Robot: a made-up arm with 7 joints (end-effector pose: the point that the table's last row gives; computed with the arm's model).
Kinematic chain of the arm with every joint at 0, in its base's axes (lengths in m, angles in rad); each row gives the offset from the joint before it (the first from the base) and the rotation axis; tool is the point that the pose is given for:
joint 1: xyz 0 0 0.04 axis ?
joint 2: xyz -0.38 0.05 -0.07 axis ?
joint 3: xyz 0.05 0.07 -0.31 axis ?
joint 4: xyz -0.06 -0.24 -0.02 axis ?
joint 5: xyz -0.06 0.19 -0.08 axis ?
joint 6: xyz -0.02 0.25 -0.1 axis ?
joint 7: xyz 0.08 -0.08 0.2 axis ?
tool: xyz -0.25 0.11 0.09
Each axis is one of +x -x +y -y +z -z.
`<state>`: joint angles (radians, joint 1 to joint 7).
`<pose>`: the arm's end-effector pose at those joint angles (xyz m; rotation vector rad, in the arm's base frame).
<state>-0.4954 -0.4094 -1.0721 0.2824 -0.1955 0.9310 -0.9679</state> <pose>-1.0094 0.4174 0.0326 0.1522 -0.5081 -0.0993</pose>
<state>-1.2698 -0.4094 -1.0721 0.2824 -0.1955 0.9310 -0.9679</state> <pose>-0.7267 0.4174 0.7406 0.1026 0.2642 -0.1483</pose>
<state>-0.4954 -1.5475 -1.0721 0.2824 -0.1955 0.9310 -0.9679</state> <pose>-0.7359 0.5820 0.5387 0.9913 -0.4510 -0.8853</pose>
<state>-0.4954 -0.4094 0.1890 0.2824 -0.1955 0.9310 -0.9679</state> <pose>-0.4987 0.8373 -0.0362 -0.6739 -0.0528 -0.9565</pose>
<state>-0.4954 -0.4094 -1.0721 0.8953 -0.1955 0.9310 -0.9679</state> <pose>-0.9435 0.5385 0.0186 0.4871 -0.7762 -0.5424</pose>
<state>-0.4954 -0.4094 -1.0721 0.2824 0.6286 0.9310 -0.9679</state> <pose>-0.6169 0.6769 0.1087 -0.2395 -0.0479 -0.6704</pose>
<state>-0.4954 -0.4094 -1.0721 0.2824 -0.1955 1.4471 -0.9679</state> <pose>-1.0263 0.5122 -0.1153 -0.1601 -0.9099 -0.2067</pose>
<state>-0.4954 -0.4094 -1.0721 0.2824 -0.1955 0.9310 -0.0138</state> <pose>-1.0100 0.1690 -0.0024 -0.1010 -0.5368 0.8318</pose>
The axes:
joint 1: -y
joint 2: -x
joint 3: -z
joint 4: -y
joint 5: -z
joint 6: -x
joint 7: +z

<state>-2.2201 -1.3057 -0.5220 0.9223 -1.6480 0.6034 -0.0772</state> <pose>-0.1528 0.6422 0.8248 0.1969 0.0896 0.2003</pose>
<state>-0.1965 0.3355 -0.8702 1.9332 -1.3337 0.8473 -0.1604</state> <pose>-0.3186 -0.0930 -0.8623 -0.5484 -2.5080 0.8265</pose>
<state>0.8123 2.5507 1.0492 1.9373 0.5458 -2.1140 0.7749</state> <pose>-0.2428 0.0830 0.2828 -1.5069 0.9332 2.2711</pose>
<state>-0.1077 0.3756 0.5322 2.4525 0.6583 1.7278 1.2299</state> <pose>-0.3458 0.5294 -0.4482 -1.2854 -0.8042 -1.0710</pose>
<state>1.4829 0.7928 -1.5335 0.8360 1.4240 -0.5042 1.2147</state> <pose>0.3426 -0.3830 -0.3871 -0.5979 -1.5358 1.4611</pose>
